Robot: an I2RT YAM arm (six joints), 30 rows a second.
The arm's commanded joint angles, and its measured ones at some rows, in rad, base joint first. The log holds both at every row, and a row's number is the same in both.
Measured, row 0:
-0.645, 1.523, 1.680, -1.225, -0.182, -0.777
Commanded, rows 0 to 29:
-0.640, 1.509, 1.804, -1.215, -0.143, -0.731
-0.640, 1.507, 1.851, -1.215, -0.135, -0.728
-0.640, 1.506, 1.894, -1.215, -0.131, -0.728
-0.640, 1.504, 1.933, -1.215, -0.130, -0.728
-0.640, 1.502, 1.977, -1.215, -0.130, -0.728
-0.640, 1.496, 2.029, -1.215, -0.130, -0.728
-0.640, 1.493, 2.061, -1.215, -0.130, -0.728
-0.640, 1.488, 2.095, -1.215, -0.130, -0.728
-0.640, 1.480, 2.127, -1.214, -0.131, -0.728
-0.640, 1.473, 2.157, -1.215, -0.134, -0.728
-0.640, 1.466, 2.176, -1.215, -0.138, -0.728
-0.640, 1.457, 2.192, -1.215, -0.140, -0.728
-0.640, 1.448, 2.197, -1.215, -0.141, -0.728
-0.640, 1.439, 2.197, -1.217, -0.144, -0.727
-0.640, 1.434, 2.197, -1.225, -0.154, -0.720
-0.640, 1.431, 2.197, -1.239, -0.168, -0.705
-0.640, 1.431, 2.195, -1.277, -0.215, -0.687
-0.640, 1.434, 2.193, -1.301, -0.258, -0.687
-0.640, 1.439, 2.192, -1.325, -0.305, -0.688
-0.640, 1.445, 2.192, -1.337, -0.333, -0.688
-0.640, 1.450, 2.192, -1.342, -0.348, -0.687
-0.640, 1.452, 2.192, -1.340, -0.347, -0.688
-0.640, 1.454, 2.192, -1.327, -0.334, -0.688
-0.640, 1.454, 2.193, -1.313, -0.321, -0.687
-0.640, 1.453, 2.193, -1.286, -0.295, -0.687
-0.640, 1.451, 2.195, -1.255, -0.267, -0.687
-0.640, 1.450, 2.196, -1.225, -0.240, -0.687
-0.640, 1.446, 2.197, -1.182, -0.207, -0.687
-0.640, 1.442, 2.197, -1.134, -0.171, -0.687
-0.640, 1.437, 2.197, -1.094, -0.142, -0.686
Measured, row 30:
-0.645, 1.459, 2.185, -1.169, -0.234, -0.709
